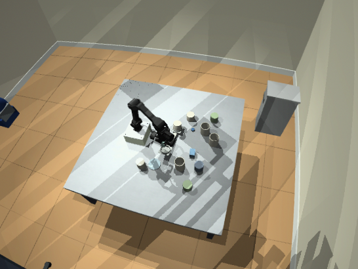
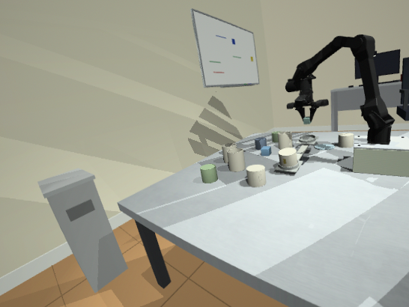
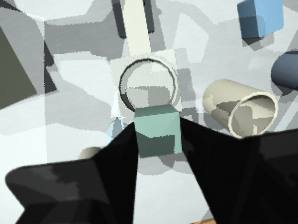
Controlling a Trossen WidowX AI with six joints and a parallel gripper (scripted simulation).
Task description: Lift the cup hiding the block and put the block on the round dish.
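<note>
My gripper tip is 4 cm past the round pale blue dish, 11 cm to the left of it and 16 cm above it. Round my gripper tip: blue block 20 cm ahead, 10 cm to the left, 15 cm below; small teal block 1 cm above; blue cylinder 29 cm ahead, 1 cm to the right, 13 cm below.
</note>
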